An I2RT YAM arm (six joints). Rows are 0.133 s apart.
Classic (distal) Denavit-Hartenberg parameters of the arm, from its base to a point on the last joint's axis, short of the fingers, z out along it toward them. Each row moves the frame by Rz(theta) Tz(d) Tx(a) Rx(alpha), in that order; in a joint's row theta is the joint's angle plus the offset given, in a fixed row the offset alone. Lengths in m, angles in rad.
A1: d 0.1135, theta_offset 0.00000, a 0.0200, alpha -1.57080
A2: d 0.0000, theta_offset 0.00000, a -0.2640, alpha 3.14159
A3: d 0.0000, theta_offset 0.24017, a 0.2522, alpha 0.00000
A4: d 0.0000, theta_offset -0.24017, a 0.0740, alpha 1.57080
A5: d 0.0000, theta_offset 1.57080, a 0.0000, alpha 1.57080
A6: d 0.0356, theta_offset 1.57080, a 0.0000, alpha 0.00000
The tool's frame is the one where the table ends.
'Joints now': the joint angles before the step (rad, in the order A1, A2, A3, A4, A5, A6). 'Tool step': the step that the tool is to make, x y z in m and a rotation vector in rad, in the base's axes. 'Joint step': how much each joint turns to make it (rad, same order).
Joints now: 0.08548, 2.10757, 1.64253, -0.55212, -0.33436, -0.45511
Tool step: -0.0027, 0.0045, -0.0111, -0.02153, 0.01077, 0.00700
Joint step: 0.01184, 0.00620, -0.03153, 0.02285, 0.01999, -0.00685
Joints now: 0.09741, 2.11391, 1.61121, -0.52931, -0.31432, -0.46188
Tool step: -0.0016, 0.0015, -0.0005, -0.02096, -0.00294, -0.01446
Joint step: 0.00577, -0.00642, -0.01163, 0.00805, 0.02854, 0.00677
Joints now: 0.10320, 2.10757, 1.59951, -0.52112, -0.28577, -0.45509
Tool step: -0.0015, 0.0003, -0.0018, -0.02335, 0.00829, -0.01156
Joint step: 0.00302, -0.00120, -0.00601, -0.00557, 0.02667, 0.00115
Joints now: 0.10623, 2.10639, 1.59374, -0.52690, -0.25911, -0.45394
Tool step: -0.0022, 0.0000, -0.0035, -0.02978, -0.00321, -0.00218
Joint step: 0.00269, -0.00424, -0.01954, 0.01256, 0.02831, -0.01127
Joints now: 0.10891, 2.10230, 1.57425, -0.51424, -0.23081, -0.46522
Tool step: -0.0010, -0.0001, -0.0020, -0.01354, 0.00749, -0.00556
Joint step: 0.00112, 0.00082, -0.00455, -0.00367, 0.01429, -0.00055
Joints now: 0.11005, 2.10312, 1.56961, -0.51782, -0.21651, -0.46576
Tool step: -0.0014, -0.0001, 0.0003, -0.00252, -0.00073, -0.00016
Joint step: 0.00031, -0.00569, -0.00757, 0.00215, 0.00248, -0.00089
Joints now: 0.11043, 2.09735, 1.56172, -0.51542, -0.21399, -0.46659
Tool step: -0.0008, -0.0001, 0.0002, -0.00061, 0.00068, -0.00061
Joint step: 0.00004, -0.00304, -0.00371, -0.00001, 0.00078, 0.00030
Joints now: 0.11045, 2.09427, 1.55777, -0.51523, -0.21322, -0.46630
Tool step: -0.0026, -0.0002, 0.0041, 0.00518, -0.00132, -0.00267
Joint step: -0.00004, -0.01507, -0.00696, -0.00519, -0.00303, 0.00488
